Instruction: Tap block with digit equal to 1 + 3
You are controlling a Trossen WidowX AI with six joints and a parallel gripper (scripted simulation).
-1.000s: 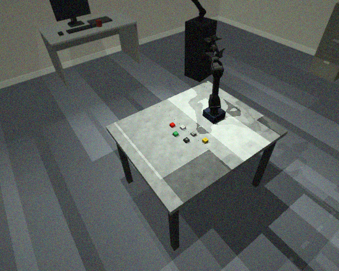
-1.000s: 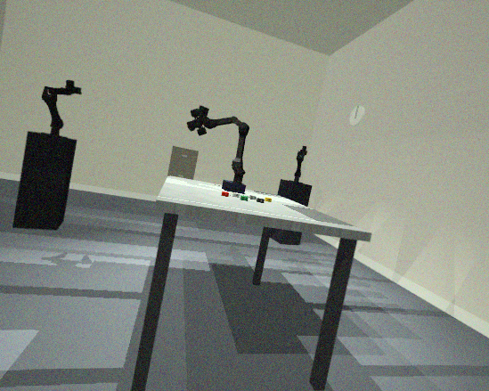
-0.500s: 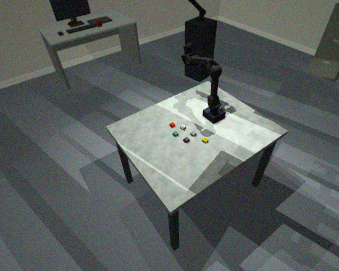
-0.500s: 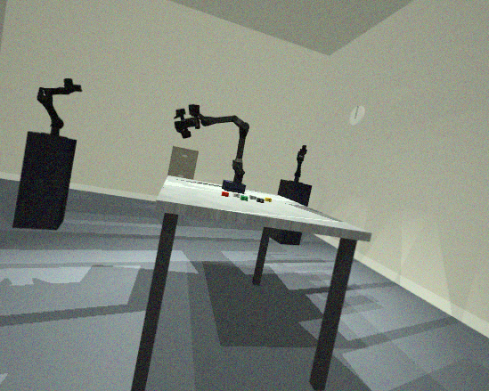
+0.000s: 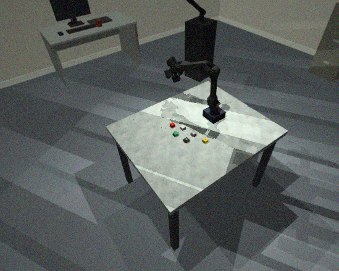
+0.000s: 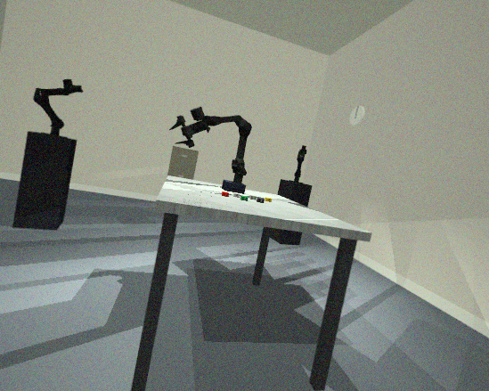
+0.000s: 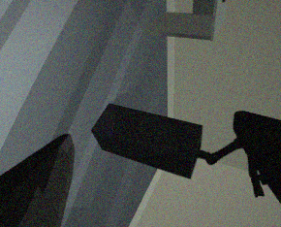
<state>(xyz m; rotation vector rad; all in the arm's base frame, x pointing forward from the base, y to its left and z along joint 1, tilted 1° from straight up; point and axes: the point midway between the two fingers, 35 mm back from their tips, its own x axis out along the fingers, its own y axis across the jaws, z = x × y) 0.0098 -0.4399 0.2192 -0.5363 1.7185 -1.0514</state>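
My gripper tip is now 250 mm short of the yellow block, 570 mm to the right of it and 250 mm above it. The rest, counted from my gripper tip: green block (340 mm ahead, 360 mm to the left, 250 mm below); then white block (250 mm ahead, 360 mm to the left, 250 mm below); then red block (290 mm ahead, 280 mm to the left, 250 mm below).
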